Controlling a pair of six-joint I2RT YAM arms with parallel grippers.
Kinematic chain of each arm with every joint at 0, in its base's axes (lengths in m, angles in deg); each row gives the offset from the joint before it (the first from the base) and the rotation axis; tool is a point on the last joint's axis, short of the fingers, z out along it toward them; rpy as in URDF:
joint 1: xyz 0 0 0.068 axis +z
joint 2: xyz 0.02 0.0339 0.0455 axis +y
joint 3: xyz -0.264 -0.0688 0 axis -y
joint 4: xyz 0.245 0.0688 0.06 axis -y
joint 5: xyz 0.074 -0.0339 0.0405 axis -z
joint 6: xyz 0.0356 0 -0.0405 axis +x
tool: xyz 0 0 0 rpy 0 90 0
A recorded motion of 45 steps. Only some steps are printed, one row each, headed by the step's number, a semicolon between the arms.
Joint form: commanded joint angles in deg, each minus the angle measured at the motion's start. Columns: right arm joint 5, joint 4, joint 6, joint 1, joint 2, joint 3; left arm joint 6, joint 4, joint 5, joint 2, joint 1, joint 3.
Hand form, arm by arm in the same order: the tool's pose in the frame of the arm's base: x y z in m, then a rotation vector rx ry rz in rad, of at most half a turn. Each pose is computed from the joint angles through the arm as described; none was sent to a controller.
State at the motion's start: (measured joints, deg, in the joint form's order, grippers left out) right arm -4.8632 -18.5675 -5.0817 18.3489 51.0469 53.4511; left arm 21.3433 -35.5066 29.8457 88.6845 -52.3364 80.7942
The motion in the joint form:
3: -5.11 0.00 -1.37 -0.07 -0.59 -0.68; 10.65 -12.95 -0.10 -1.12 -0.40 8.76
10: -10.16 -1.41 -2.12 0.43 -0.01 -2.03; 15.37 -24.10 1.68 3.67 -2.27 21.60
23: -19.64 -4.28 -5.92 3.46 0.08 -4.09; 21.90 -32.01 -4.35 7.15 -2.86 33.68
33: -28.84 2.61 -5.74 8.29 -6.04 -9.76; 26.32 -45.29 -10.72 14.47 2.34 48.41
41: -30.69 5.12 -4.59 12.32 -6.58 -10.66; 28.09 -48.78 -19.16 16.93 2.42 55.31
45: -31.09 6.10 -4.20 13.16 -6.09 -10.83; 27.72 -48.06 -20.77 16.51 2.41 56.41
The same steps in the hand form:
3: 0.1870 0.0683 0.3564 -0.5164 1.7880 0.3047; 0.1820 -0.2684 0.3697 1.7837 1.5826 -0.7899
10: 0.1870 0.0733 0.3441 -0.6029 1.8223 0.3867; 0.1756 -0.2792 0.3996 1.8992 1.5056 -0.8102
23: 0.1781 0.0872 0.3271 -0.8245 1.8228 0.5481; 0.1755 -0.2794 0.4313 1.9513 1.4141 -0.6341
33: 0.1508 0.0977 0.3238 -0.9794 1.6107 0.7384; 0.2070 -0.2649 0.4442 1.9704 1.5453 -0.4374
41: 0.1422 0.1084 0.3244 -1.0405 1.5448 0.8226; 0.2114 -0.2614 0.4558 1.9562 1.5601 -0.2373
45: 0.1424 0.1118 0.3237 -1.0518 1.5347 0.8426; 0.2101 -0.2584 0.4635 1.9184 1.5491 -0.2021

